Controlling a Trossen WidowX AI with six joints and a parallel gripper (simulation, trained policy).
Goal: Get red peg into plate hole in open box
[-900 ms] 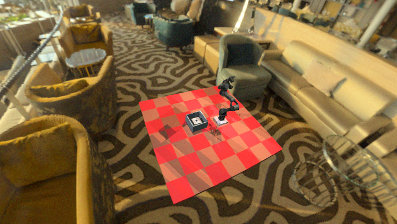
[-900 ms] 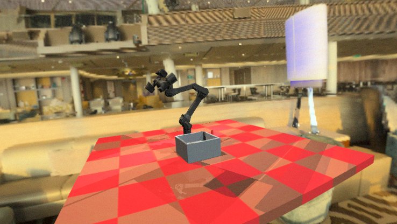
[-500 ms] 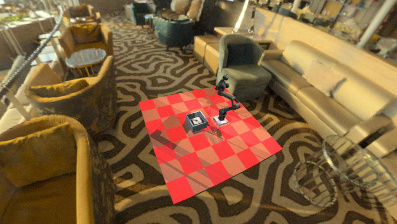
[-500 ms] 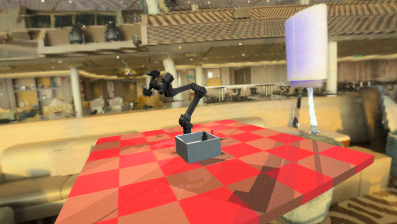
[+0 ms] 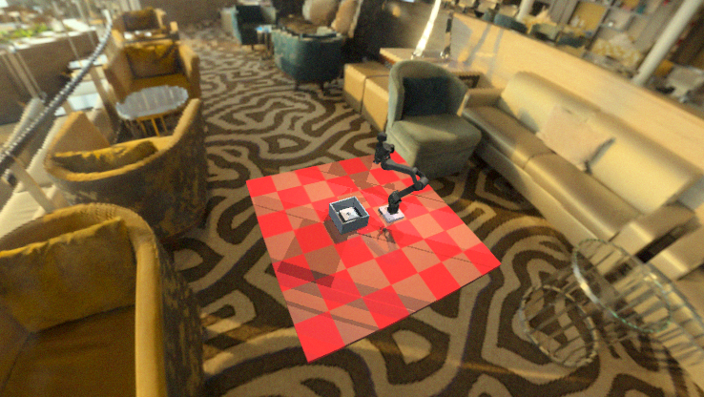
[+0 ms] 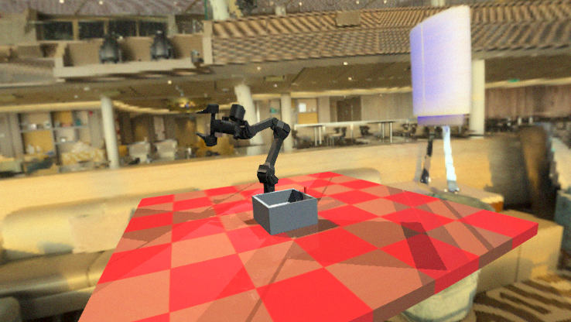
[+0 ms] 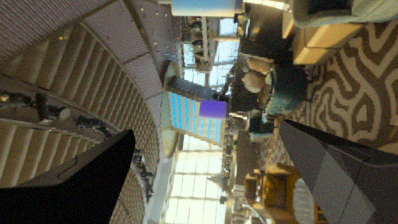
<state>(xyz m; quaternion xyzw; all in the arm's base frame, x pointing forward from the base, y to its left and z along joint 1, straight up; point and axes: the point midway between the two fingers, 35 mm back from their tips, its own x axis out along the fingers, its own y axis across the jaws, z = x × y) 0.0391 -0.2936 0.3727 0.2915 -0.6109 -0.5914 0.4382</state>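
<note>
The red peg is 470 mm to the left of my gripper tip, 370 mm below it and 120 mm ahead of it. From my gripper tip the other things lie so: grey box (380 mm below, 320 mm to the left, 290 mm ahead).
</note>
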